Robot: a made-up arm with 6 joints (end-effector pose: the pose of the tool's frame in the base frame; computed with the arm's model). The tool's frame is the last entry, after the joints.
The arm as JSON. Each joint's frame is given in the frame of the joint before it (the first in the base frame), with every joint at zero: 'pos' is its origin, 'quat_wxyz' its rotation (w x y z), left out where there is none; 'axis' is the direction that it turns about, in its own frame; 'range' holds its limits. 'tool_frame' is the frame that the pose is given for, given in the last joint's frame.
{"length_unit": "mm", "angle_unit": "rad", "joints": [
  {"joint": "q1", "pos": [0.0, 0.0, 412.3], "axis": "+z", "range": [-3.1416, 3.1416]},
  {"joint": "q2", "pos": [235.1, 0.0, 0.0], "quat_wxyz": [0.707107, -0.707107, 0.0, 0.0], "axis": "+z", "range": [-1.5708, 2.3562]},
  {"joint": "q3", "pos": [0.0, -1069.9, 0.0], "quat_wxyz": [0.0, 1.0, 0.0, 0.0], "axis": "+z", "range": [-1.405, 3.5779]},
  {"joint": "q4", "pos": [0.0, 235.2, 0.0], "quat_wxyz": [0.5, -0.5, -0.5, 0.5], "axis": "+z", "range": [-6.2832, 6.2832]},
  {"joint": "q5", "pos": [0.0, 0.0, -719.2], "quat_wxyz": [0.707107, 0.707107, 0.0, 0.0], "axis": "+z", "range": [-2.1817, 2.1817]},
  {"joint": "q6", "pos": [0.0, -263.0, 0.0], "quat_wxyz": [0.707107, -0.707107, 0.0, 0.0], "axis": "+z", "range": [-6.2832, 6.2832]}
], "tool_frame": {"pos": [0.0, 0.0, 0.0], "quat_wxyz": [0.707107, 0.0, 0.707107, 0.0]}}
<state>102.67 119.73 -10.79 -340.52 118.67 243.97</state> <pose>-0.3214 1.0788 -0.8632 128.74 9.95 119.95</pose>
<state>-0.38 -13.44 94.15 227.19 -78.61 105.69</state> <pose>-0.6366 0.1934 2.0640 -118.50 0.75 133.63</pose>
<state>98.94 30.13 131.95 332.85 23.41 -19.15</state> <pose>0.0076 0.2585 2.2106 -151.31 -55.67 -62.31</pose>
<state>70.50 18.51 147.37 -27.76 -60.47 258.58</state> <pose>-0.0949 0.0513 2.0673 65.53 -60.10 124.88</pose>
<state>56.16 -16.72 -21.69 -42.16 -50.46 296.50</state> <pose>0.3424 0.7552 1.4447 122.40 38.66 97.68</pose>
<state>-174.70 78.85 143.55 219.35 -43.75 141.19</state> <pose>-1.3172 -0.2380 1.6018 -106.15 -61.84 -62.97</pose>
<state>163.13 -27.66 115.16 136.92 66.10 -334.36</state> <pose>0.8667 -0.4344 1.8115 94.56 -50.98 -114.24</pose>
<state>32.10 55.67 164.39 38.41 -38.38 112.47</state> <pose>0.6639 0.2967 1.8577 -85.44 -63.97 -29.43</pose>
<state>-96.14 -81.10 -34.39 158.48 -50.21 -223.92</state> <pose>-0.0179 0.5263 1.5140 164.91 -72.94 157.73</pose>
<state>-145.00 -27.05 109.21 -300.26 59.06 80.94</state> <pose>1.0210 0.4770 1.7038 60.41 -2.48 -12.86</pose>
